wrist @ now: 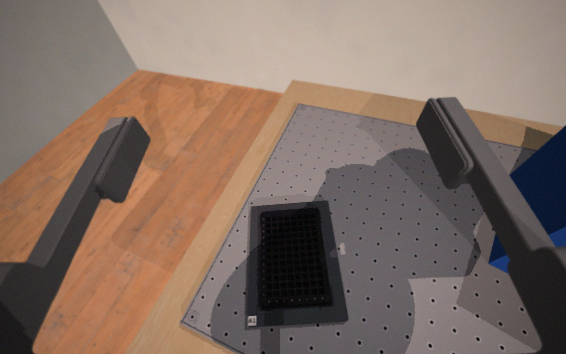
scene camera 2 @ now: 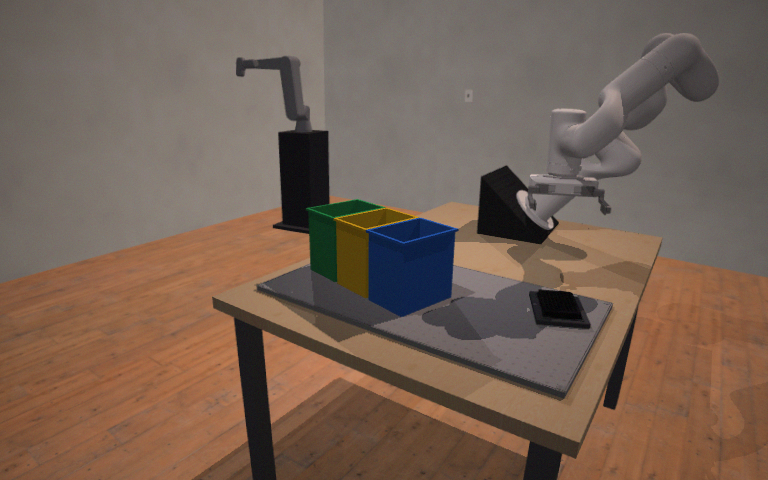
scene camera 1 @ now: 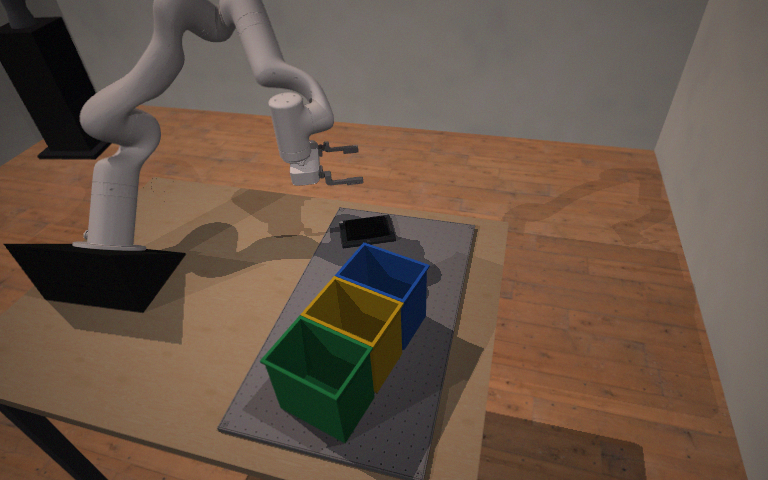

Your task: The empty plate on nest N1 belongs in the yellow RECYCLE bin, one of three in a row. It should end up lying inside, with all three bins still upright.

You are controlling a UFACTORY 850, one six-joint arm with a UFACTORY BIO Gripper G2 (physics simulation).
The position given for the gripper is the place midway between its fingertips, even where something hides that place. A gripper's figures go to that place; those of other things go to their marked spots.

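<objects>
There's a black plate (scene camera 2: 555, 304) that's 1.18 m from the lens. The gripper (scene camera 2: 570, 208) is 1.13 m from the lens, and a blue bin (scene camera 2: 411, 262) is 1.07 m from the lens.
</objects>
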